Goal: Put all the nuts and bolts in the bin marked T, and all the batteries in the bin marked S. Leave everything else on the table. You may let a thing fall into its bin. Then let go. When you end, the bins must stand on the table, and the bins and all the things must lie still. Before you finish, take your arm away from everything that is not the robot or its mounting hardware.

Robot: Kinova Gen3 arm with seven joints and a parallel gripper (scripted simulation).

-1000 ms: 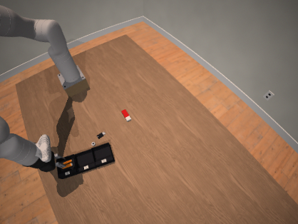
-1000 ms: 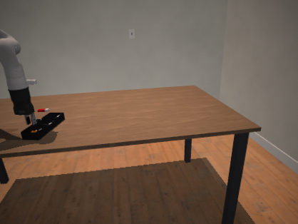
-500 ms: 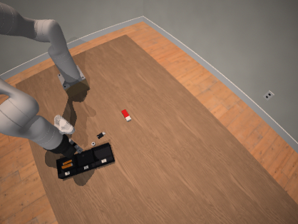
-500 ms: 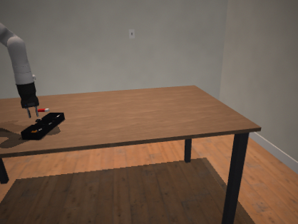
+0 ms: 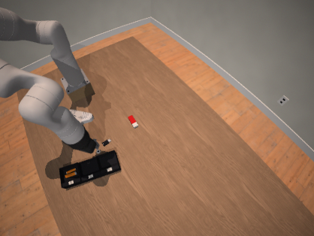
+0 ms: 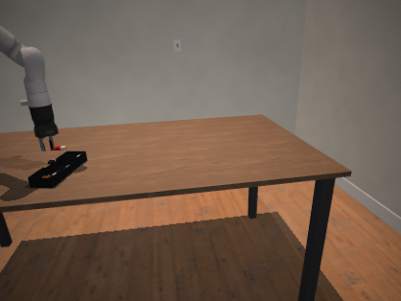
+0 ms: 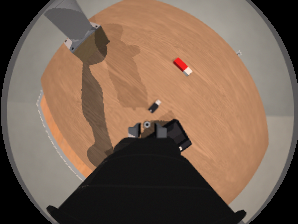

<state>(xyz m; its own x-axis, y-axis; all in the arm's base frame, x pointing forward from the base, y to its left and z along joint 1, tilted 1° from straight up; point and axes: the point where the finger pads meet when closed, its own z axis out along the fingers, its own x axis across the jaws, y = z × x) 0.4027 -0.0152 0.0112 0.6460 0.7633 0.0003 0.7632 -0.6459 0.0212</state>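
My gripper is now 9 cm above the grey nut. Round my hand: red block (20 cm to the left, 8 cm below, 6 cm behind); black piece (9 cm below, 5 cm to the left, 3 cm behind); black bin row (7 cm below, 7 cm ahead, 6 cm to the right).
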